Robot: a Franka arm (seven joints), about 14 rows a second.
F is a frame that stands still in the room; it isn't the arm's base.
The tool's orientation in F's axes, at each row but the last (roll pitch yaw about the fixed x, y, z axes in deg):
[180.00 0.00 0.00]
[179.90 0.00 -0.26]
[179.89 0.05 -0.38]
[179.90 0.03 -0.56]
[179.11 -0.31 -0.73]
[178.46 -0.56 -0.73]
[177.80 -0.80 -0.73]
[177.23 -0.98 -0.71]
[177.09 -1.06 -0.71]
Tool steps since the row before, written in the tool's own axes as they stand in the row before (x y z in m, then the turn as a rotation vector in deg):
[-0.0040 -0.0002 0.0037 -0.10 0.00 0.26]
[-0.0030 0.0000 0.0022 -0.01 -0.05 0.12]
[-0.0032 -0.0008 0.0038 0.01 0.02 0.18]
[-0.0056 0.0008 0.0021 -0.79 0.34 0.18]
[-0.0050 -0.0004 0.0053 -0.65 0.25 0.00]
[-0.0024 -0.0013 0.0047 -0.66 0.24 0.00]
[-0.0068 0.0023 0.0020 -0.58 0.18 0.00]
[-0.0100 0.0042 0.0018 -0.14 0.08 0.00]
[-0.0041 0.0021 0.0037 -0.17 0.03 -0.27]
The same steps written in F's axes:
[-0.0040 0.0002 -0.0037 -0.10 0.00 -0.26]
[-0.0030 0.0000 -0.0022 -0.01 0.05 -0.12]
[-0.0032 0.0008 -0.0038 0.01 -0.02 -0.18]
[-0.0056 -0.0007 -0.0021 -0.79 -0.33 -0.18]
[-0.0050 0.0004 -0.0053 -0.65 -0.24 0.00]
[-0.0023 0.0012 -0.0048 -0.66 -0.23 0.00]
[-0.0068 -0.0023 -0.0020 -0.58 -0.17 0.00]
[-0.0100 -0.0042 -0.0018 -0.14 -0.08 0.00]
[-0.0041 -0.0022 -0.0037 -0.18 -0.01 0.27]

